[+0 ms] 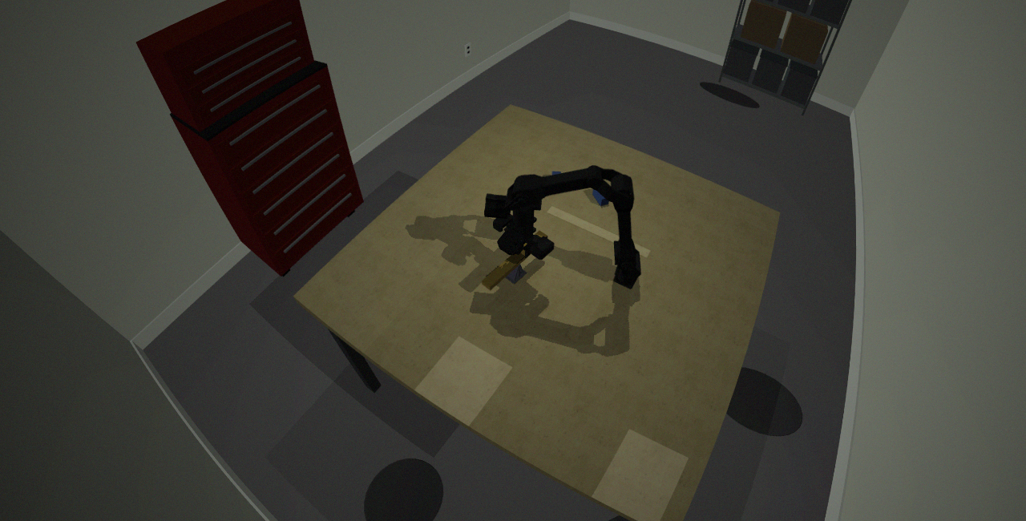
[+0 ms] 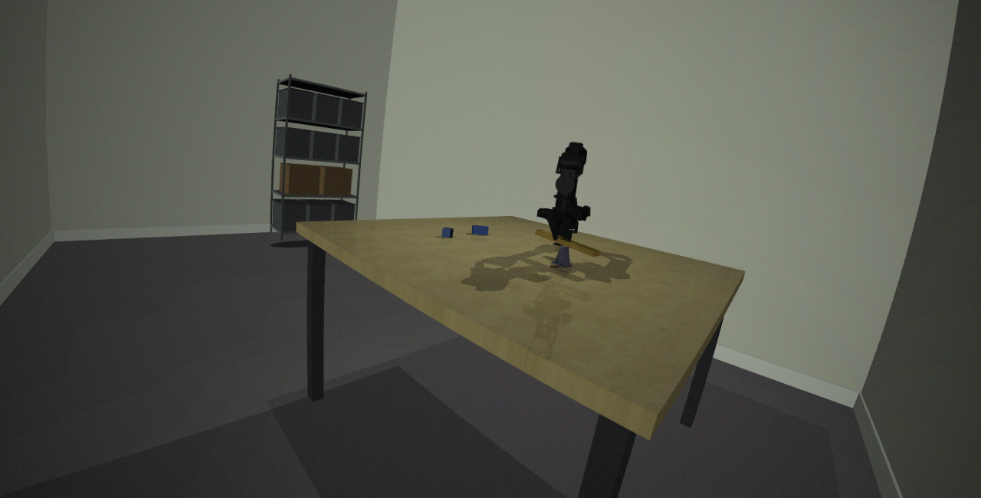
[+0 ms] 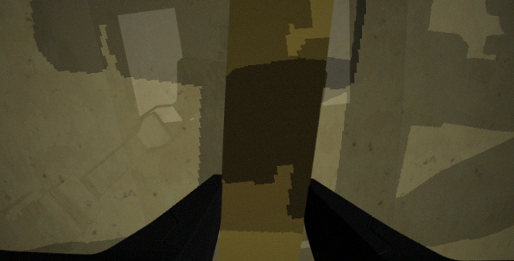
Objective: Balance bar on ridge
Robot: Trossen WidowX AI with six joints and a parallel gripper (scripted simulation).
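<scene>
The long wooden bar lies 30 mm to the left of my gripper tip.
</scene>
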